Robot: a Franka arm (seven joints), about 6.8 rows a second.
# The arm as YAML. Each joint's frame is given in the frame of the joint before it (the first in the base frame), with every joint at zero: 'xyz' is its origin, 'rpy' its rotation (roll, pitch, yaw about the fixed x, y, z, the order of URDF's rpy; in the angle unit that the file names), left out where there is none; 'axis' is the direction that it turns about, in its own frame. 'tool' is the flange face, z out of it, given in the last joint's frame.
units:
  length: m
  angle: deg
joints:
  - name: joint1
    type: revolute
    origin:
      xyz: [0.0, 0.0, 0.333]
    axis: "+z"
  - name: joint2
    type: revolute
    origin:
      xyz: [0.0, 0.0, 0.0]
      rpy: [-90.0, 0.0, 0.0]
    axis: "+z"
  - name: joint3
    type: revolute
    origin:
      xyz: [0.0, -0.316, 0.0]
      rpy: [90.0, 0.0, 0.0]
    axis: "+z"
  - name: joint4
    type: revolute
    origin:
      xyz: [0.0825, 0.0, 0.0]
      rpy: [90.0, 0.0, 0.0]
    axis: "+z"
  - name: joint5
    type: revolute
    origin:
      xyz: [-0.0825, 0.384, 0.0]
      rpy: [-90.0, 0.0, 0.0]
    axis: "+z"
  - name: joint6
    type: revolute
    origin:
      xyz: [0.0, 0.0, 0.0]
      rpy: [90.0, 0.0, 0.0]
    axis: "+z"
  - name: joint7
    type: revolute
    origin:
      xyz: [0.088, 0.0, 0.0]
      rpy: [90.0, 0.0, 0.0]
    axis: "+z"
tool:
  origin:
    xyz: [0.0, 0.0, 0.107]
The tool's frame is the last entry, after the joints.
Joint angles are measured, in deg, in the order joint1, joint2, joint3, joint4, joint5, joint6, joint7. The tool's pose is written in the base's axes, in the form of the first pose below.
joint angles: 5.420 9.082 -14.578 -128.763 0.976 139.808 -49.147
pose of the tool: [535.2, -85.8, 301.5, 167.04, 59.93, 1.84]
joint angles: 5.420 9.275 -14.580 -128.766 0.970 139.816 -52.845
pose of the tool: [535.0, -85.9, 299.8, 165.03, 65.31, 1.43]
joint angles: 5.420 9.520 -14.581 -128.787 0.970 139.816 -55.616
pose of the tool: [534.8, -85.9, 297.4, 163.46, 69.31, 0.94]
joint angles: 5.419 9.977 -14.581 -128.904 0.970 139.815 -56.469
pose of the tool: [533.8, -85.8, 292.4, 163.12, 70.61, 0.09]
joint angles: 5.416 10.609 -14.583 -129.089 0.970 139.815 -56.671
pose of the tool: [532.2, -85.8, 285.3, 163.26, 71.01, -1.10]
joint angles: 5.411 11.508 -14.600 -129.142 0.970 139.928 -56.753
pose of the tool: [531.2, -86.1, 276.9, 163.43, 71.22, -2.35]
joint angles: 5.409 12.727 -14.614 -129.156 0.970 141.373 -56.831
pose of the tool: [532.5, -86.7, 268.0, 162.98, 71.22, -2.29]
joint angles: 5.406 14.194 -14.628 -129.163 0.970 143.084 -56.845
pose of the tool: [533.8, -87.4, 257.2, 162.50, 71.13, -2.24]
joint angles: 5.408 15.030 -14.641 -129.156 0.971 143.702 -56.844
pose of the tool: [533.9, -87.8, 250.5, 162.40, 71.14, -2.66]
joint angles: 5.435 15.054 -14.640 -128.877 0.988 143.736 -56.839
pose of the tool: [535.7, -87.7, 252.2, 162.26, 71.11, -2.27]
